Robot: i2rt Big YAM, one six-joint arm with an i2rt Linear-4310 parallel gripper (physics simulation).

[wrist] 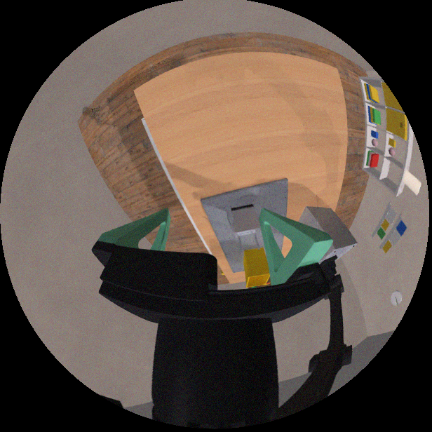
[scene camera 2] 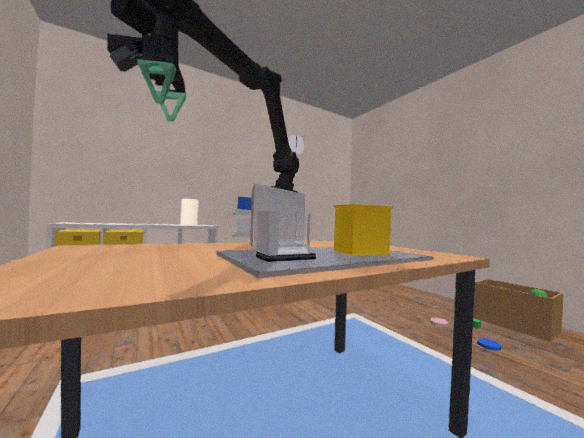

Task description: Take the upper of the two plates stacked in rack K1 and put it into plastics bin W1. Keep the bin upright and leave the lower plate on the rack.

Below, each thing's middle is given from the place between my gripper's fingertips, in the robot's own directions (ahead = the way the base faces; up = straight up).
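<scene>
I see the yellow bin (scene camera 2: 360, 229), and my gripper is 690 mm to the right of it, 20 mm past it and 260 mm above it.
</scene>
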